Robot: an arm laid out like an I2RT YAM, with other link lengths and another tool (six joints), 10 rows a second.
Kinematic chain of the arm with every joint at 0, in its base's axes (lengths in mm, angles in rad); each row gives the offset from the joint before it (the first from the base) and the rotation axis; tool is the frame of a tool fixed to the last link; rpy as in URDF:
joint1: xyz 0 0 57.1 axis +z
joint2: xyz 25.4 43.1 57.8 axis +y
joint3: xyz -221.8 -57.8 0 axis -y
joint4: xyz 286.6 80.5 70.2 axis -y
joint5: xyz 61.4 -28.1 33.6 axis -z
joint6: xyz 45.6 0 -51.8 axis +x
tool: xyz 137 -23 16 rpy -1.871 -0.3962 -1.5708
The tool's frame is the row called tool.
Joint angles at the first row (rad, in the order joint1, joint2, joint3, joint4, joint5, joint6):
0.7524, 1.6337, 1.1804, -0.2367, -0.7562, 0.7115
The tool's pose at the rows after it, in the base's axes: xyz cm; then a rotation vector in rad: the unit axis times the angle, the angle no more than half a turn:
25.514 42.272 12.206 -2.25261 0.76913 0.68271
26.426 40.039 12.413 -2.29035 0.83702 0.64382
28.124 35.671 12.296 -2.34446 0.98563 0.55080
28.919 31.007 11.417 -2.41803 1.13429 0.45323
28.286 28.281 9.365 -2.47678 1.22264 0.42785
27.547 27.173 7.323 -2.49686 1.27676 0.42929
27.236 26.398 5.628 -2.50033 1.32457 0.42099
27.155 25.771 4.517 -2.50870 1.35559 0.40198
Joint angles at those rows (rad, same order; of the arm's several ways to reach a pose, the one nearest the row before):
0.7430, 1.6255, 1.2013, -0.3134, -0.7303, 0.6833
0.7059, 1.5940, 1.2148, -0.4281, -0.6961, 0.6343
0.6388, 1.5362, 1.2149, -0.5855, -0.6060, 0.5709
0.5812, 1.4814, 1.1934, -0.7243, -0.4977, 0.5059
0.5585, 1.4508, 1.1329, -0.7755, -0.4377, 0.4758
0.5581, 1.4367, 1.0668, -0.7594, -0.4080, 0.4849
0.5577, 1.4313, 1.0129, -0.7263, -0.3815, 0.5015
0.5571, 1.4305, 0.9804, -0.7050, -0.3556, 0.5062

